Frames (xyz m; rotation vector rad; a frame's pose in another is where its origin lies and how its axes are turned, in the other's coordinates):
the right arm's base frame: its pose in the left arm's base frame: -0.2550 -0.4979 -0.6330 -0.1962 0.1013 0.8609
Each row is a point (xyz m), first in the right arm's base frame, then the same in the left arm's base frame.
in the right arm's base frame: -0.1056 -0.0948 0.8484
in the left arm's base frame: -0.2433 -0.4565 0.2261
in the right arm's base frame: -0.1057 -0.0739 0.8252
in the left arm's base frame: -0.2595 -0.4482 0.2007
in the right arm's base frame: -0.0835 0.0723 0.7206
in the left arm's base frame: -0.3574 -0.3611 0.0757
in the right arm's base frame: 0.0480 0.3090 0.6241
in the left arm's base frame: -0.4532 -0.1336 -0.0715
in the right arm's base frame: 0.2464 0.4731 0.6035
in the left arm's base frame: -0.4497 0.1136 -0.1463
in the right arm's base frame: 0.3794 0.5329 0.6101
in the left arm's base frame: -0.4089 0.2518 -0.1700
